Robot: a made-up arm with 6 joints.
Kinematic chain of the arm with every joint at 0, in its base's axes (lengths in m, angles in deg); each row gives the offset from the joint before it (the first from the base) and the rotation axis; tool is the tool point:
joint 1: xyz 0 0 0.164 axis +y
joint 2: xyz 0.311 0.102 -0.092 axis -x
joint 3: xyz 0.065 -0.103 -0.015 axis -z
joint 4: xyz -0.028 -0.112 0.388 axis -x
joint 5: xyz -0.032 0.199 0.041 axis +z
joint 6: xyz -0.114 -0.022 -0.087 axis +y
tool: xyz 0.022 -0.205 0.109
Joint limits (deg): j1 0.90..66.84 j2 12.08..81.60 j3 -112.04..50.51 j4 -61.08..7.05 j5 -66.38..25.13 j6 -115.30..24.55
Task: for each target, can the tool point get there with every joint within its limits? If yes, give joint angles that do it. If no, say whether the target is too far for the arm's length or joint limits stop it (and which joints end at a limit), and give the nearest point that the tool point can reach.
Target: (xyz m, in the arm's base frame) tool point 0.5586 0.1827 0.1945
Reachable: yes | joints 53.03 47.38 -46.06 -34.49 -22.61 3.47
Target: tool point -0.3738 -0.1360 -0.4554
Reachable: no: joint limits stop it (at a limit: joint 1, joint 2, joint 3, joint 4, joint 5, joint 6) | nearest point -0.1993 0.4045 -0.2412 | short by 0.607 m
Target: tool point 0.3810 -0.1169 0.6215
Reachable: yes | joints 19.84 18.36 -61.66 -46.55 -52.14 -53.57
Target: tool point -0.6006 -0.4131 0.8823
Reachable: no: joint limits stop it (at a limit: joint 1, joint 2, joint 5) | nearest point 0.0385 -0.0851 0.6378 | short by 0.759 m
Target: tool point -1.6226 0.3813 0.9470
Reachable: no: too far | nearest point -0.0146 0.2678 0.5765 | short by 1.654 m
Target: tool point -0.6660 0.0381 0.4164
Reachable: no: joint limits stop it (at a limit: joint 1, joint 2, joint 5) | nearest point -0.0325 0.0617 0.4319 | short by 0.634 m
